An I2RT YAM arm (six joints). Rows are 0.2 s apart.
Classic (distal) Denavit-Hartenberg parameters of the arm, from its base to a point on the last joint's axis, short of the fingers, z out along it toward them. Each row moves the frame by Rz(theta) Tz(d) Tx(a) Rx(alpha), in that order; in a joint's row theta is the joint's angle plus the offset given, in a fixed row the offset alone. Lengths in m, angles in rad.
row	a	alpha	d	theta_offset
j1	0.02	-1.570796	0.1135	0
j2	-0.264	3.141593	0	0
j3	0.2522	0	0	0.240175
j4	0.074	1.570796	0	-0.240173
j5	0	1.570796	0	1.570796
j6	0	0	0.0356	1.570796
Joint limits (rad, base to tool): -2.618..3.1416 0..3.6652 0..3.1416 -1.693..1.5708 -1.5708..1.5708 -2.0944..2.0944
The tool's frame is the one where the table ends.
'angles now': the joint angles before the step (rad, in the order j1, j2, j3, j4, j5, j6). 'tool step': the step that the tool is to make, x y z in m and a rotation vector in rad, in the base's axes. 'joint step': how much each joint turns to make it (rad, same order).
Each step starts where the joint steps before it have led.
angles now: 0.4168, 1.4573, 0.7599, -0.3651, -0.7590, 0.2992
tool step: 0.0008, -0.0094, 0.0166, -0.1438, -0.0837, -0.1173
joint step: -0.0132, -0.0653, 0.0277, -0.0672, 0.1952, 0.0102
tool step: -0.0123, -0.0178, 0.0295, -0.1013, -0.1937, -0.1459
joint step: -0.0200, -0.1708, -0.0247, -0.0017, 0.2095, 0.0088
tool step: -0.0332, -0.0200, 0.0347, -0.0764, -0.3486, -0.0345
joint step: -0.0029, -0.2789, -0.0795, 0.0619, 0.1611, -0.1278
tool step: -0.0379, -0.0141, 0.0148, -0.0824, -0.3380, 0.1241
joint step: 0.0051, -0.2650, -0.1043, 0.0767, -0.0044, -0.2389
